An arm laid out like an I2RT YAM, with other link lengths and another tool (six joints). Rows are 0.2 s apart.
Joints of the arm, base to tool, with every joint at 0 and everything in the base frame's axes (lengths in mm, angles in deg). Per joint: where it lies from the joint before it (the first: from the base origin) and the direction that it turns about. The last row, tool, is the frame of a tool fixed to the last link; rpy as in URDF.
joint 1: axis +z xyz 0 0 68.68
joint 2: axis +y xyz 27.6 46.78 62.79
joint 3: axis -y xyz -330 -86 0
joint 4: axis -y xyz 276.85 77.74 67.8
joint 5: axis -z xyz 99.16 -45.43 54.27
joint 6: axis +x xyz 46.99 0 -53.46
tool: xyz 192 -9 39 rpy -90.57 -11.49 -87.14
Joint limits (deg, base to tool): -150..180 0..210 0..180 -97..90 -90..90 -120..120
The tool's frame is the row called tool.
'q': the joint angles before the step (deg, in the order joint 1, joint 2, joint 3, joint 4, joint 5, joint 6). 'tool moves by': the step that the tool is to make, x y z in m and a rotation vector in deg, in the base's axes. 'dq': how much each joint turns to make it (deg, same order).
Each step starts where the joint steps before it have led.
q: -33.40 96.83 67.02 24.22 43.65 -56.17
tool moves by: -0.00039 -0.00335 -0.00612 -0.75 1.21 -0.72
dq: -0.11 0.96 -0.66 2.22 0.73 -1.71
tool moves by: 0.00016 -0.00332 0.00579 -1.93 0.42 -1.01
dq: 0.03 1.07 0.06 3.49 1.15 -2.50
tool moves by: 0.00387 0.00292 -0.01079 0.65 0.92 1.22
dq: 0.07 0.00 -1.08 -0.03 -1.15 -0.04
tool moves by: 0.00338 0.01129 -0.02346 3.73 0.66 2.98
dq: 0.18 -1.75 -1.91 -4.71 -3.07 3.33
